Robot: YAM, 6 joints.
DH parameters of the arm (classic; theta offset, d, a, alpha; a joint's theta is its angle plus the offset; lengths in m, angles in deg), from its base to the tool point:
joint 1: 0 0.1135 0.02 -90
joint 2: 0 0 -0.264 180
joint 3: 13.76 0 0.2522 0
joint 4: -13.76 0 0.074 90
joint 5: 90 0 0 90
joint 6: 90 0.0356 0 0
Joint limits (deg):
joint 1: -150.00..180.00
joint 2: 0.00..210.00
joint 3: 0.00..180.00
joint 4: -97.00..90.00
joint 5: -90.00..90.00
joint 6: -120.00..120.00
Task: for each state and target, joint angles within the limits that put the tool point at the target. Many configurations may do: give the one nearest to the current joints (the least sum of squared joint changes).
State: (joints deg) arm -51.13 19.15 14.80 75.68 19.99 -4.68
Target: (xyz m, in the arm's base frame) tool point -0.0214 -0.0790 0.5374
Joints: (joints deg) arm -92.36 48.75 63.81 67.86 30.60 -4.68
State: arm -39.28 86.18 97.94 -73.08 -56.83 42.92
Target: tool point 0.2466 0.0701 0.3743
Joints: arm 8.99 83.07 89.24 -77.62 -59.61 42.92
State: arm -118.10 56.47 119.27 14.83 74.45 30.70
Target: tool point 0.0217 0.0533 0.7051
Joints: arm -141.96 68.41 138.95 18.16 53.46 30.70
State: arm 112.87 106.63 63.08 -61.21 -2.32 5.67
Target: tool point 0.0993 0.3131 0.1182
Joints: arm 72.62 114.38 70.20 -55.28 2.03 5.67
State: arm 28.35 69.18 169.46 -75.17 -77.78 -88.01
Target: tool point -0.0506 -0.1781 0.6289
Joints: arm 84.59 64.92 175.54 -58.08 -70.59 -88.01
